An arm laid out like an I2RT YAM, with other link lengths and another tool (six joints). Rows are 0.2 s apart.
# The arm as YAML. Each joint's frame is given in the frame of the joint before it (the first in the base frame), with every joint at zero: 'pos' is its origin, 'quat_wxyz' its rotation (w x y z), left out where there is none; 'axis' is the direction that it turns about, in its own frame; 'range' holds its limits. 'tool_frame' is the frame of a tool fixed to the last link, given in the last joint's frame.
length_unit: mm
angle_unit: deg
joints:
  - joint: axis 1
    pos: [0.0, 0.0, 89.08]
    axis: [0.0, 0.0, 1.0]
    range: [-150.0, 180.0]
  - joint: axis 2
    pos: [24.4, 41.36, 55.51]
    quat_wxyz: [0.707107, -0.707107, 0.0, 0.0]
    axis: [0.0, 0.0, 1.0]
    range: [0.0, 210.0]
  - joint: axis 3
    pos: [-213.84, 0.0, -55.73]
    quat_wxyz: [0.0, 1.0, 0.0, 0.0]
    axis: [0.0, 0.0, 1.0]
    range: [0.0, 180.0]
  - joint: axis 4
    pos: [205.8, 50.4, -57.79]
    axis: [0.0, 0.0, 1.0]
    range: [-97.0, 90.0]
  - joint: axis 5
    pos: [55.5, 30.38, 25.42]
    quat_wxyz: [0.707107, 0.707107, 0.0, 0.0]
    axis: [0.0, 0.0, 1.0]
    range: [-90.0, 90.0]
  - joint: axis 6
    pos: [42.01, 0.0, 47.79]
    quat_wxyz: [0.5, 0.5, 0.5, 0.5]
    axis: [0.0, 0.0, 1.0]
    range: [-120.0, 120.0]
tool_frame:
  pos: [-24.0, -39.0, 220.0]
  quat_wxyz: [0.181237, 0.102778, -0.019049, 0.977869]
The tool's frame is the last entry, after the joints.
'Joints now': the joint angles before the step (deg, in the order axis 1, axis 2, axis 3, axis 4, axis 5, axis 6). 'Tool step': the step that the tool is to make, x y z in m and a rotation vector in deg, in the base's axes. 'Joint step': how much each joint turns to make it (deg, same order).
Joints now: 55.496 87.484 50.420 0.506 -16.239 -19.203
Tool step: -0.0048 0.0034 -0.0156 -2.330 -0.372 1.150
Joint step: 1.205 2.820 1.244 -0.500 1.024 -1.289
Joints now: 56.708 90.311 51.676 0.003 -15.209 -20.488
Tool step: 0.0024 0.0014 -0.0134 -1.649 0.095 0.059
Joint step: 0.105 2.683 1.001 0.089 0.559 -0.629
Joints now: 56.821 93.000 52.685 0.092 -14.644 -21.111
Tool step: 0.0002 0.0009 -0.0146 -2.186 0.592 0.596
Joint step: -0.010 3.002 1.892 -1.286 0.010 -0.957
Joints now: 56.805 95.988 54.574 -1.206 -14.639 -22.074
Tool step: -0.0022 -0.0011 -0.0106 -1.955 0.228 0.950
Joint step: 0.064 1.800 1.431 -1.719 -0.035 -1.290
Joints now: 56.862 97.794 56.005 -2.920 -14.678 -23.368
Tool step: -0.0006 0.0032 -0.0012 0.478 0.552 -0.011
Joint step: 0.078 0.871 0.104 1.019 -0.444 0.598
